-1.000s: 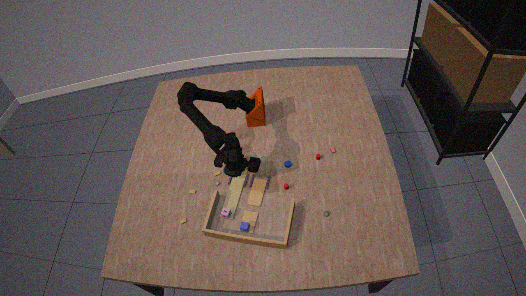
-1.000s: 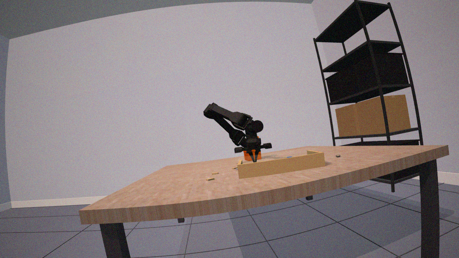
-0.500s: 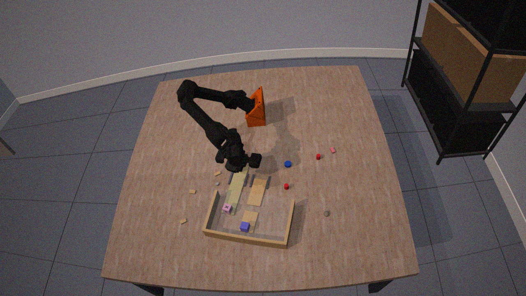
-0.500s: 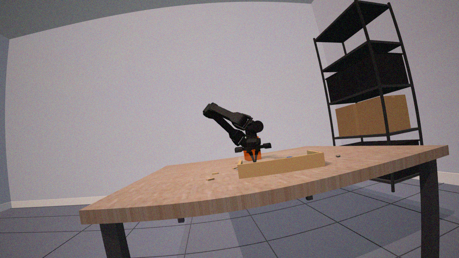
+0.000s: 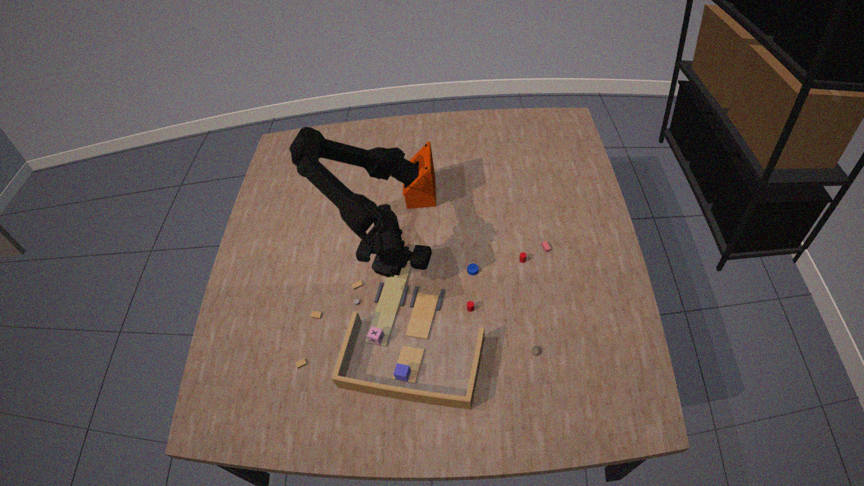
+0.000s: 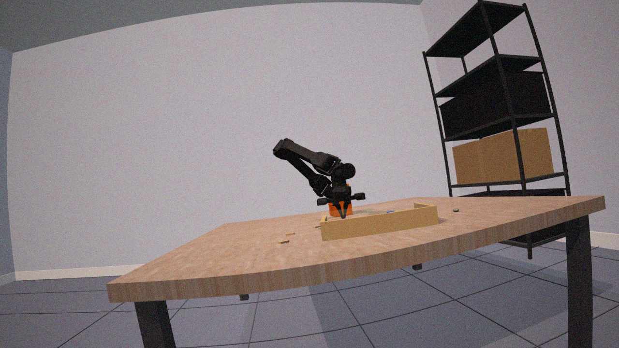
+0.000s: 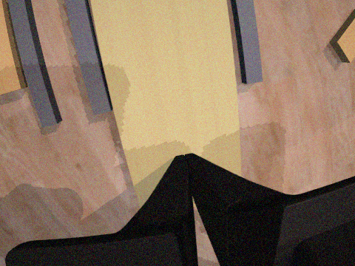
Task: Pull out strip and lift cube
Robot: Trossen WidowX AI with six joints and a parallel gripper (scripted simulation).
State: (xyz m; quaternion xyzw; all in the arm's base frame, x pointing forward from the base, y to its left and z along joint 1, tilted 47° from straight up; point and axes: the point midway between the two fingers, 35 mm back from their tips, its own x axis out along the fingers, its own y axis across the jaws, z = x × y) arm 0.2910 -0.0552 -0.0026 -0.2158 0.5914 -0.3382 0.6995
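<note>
My gripper tip is 90 mm short of the strip and 20 mm to the left of it. From my gripper tip the other things lie so: pink block: 400 mm to the left, 70 mm behind; small grey disc: 110 mm to the right, 80 mm ahead; blue disc: 200 mm to the left.
</note>
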